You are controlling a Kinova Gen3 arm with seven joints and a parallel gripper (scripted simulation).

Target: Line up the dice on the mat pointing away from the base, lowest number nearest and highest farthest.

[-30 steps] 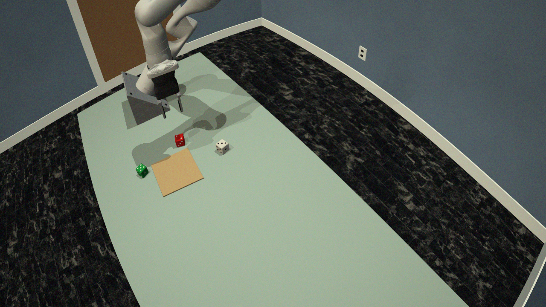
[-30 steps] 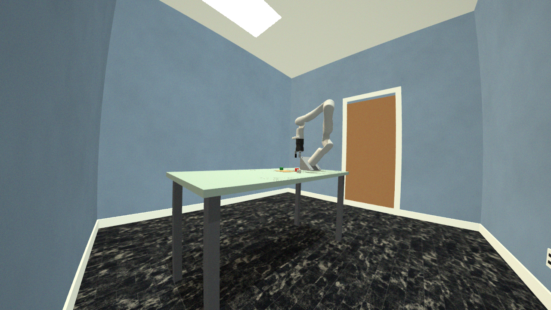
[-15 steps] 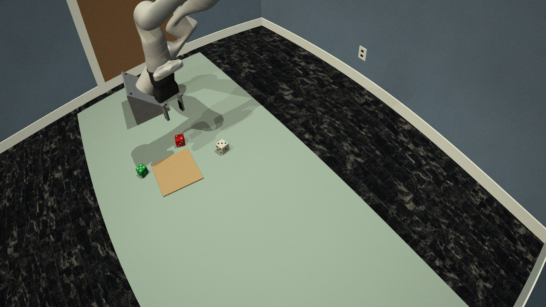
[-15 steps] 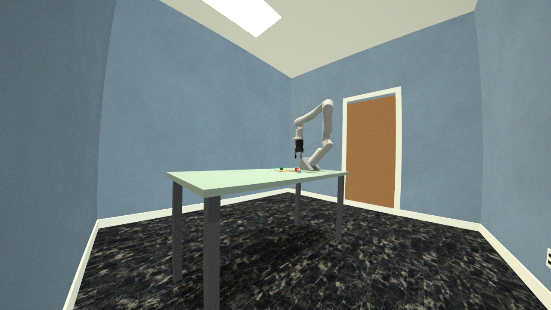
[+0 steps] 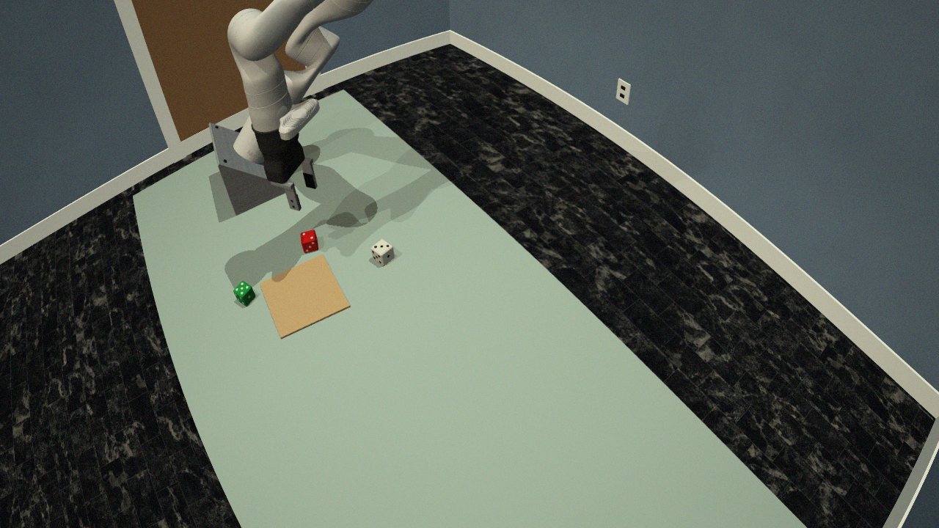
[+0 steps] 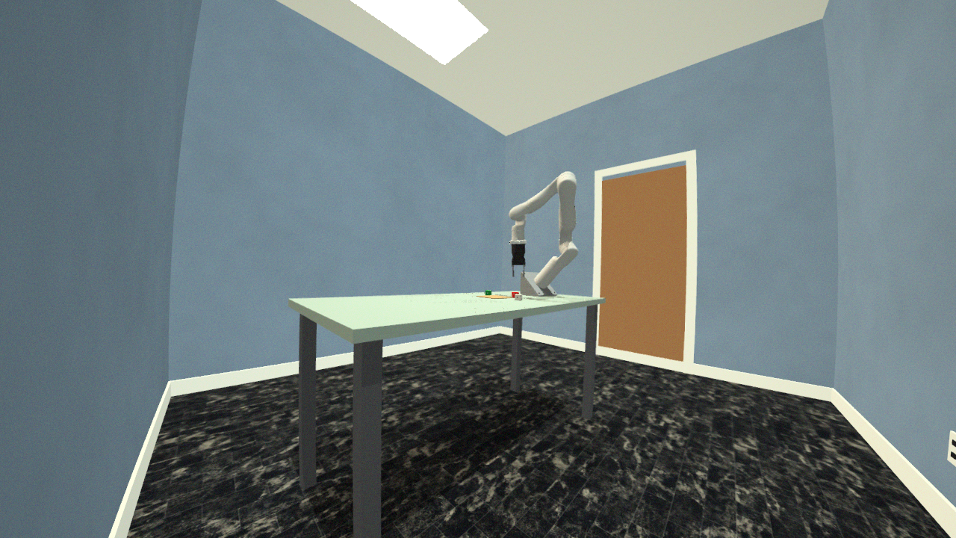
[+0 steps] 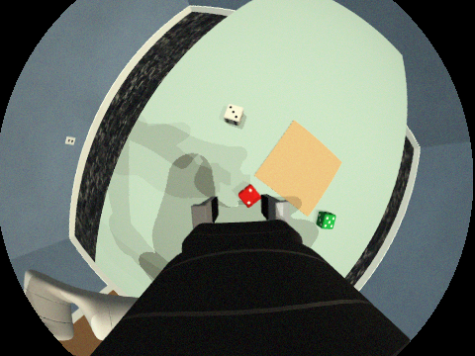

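Right now my hand is 10 mm short of the red die, 10 mm to the left of it and 120 mm above it. Round my hand: green die (70 mm ahead, 170 mm to the right, 120 mm below); tan mat (110 mm ahead, 60 mm to the right, 130 mm below); white die (100 mm ahead, 100 mm to the left, 120 mm below).
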